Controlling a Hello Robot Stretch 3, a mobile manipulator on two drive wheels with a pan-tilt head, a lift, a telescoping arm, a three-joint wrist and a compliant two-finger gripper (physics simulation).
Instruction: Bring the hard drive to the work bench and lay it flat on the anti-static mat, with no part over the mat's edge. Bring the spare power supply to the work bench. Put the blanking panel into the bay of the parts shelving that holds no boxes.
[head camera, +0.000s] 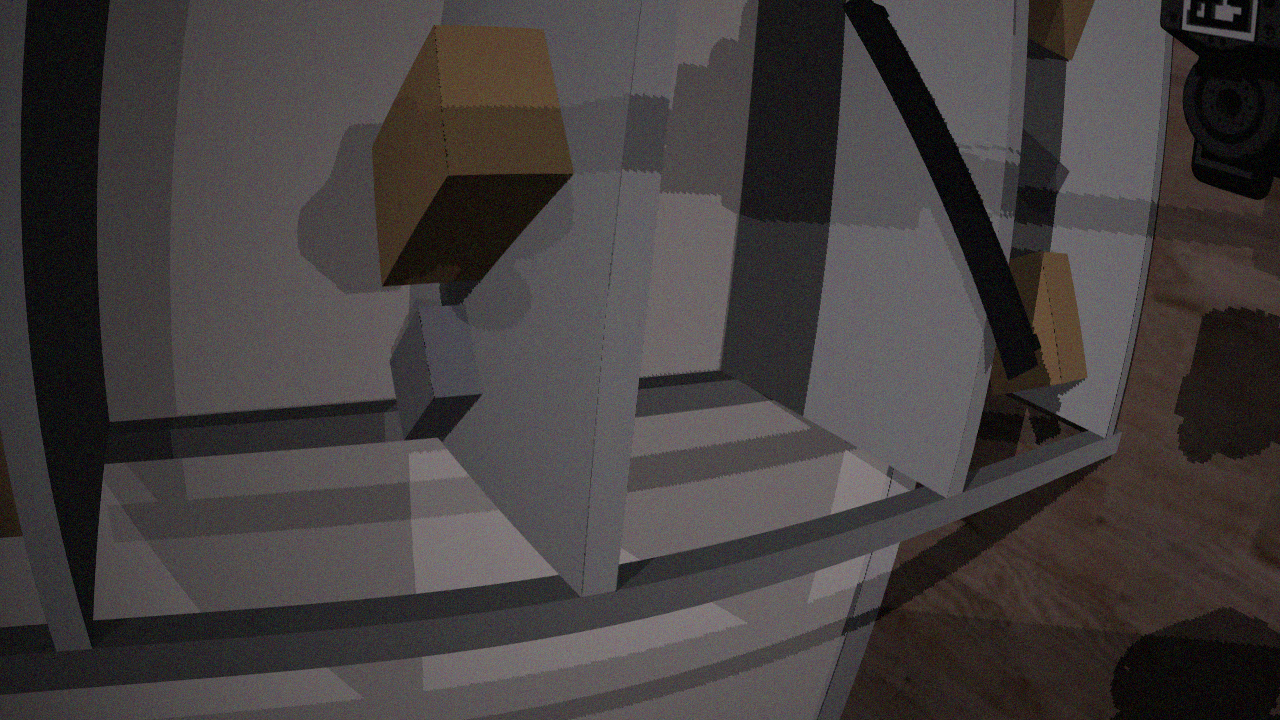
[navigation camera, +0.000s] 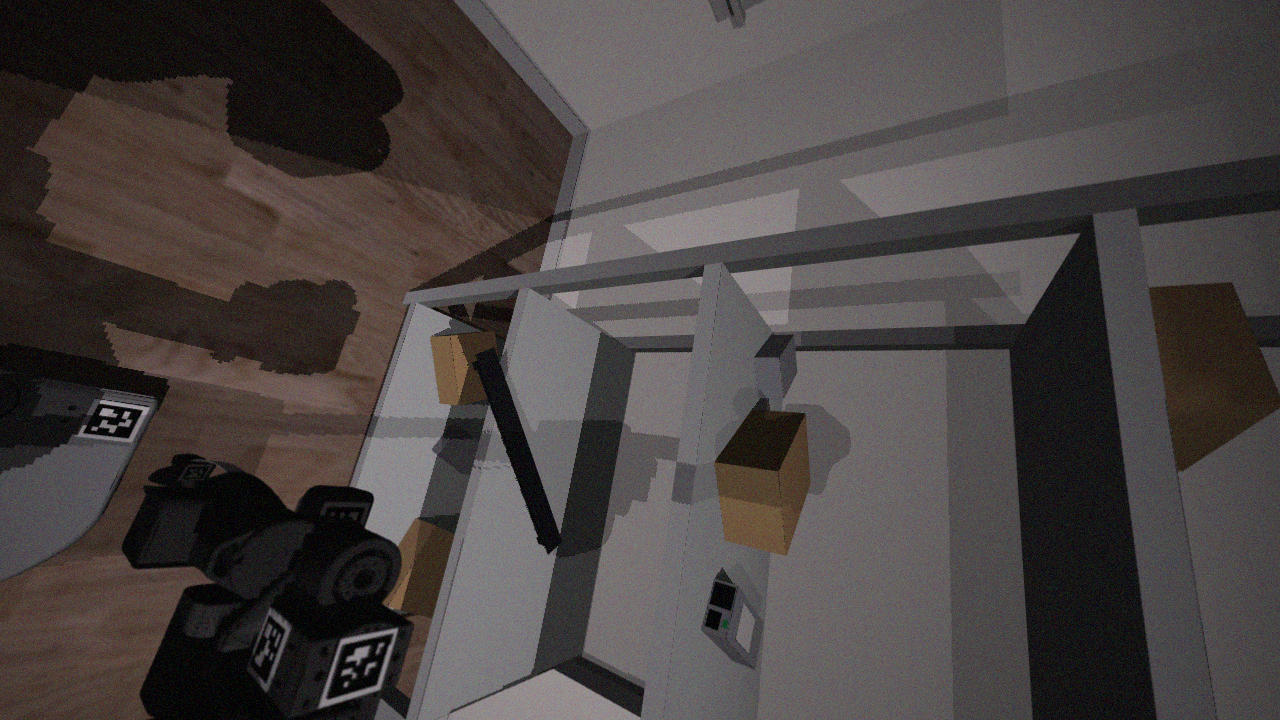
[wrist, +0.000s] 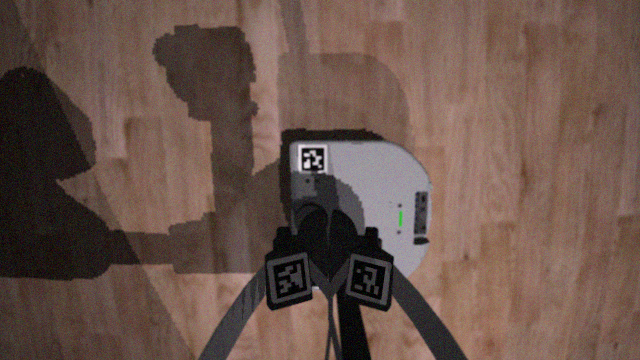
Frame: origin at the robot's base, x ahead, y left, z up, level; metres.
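Seen in the pictures: gripper, fingertip midpoint: (navigation camera: 172, 480).
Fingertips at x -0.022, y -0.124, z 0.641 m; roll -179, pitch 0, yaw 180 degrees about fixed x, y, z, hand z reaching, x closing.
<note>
A point is followed by its place in that frame.
A long black bar, which looks like the blanking panel (head camera: 952, 188) {z 0.554, x 0.086, y -0.624 m} (navigation camera: 517, 447) {z 0.553, x 0.078, y -0.624 m}, lies slantwise on a shelf board of the parts shelving (head camera: 604, 447) {z 0.982, x 0.291, y -0.560 m} (navigation camera: 1118, 358) {z 1.422, x 0.257, y -0.561 m}. A small plain grey block (head camera: 452, 358) {z 1.014, x 0.303, y -0.791 m} (navigation camera: 776, 367) {z 1.033, x 0.314, y -0.781 m} is on the neighbouring board beside a cardboard box; I cannot tell if it is the hard drive or the power supply. A grey device (navigation camera: 732, 617) {z 1.031, x -0.108, y -0.678 m} with two black squares and a green spot is on that same board. My gripper (wrist: 326, 234) {z 0.641, x -0.022, y -0.125 m} points down over my own base, its fingertips together with nothing seen between them. The work bench and anti-static mat are not recognisable.
Cardboard boxes (head camera: 496, 134) {z 1.048, x 0.079, y -0.652 m} (navigation camera: 765, 488) {z 1.069, x 0.081, y -0.651 m} stand in the shelving, with others beneath the bar's board (head camera: 1060, 322) {z 0.150, x 0.264, y -0.667 m} (navigation camera: 460, 367) {z 0.177, x 0.271, y -0.684 m} and at the right in the navigation view (navigation camera: 1208, 367) {z 1.511, x 0.277, y -0.647 m}. My wheeled base (wrist: 375, 170) (navigation camera: 53, 501) {z 0.160, x -0.128, y -0.114 m} stands on the wooden floor (wrist: 525, 150).
</note>
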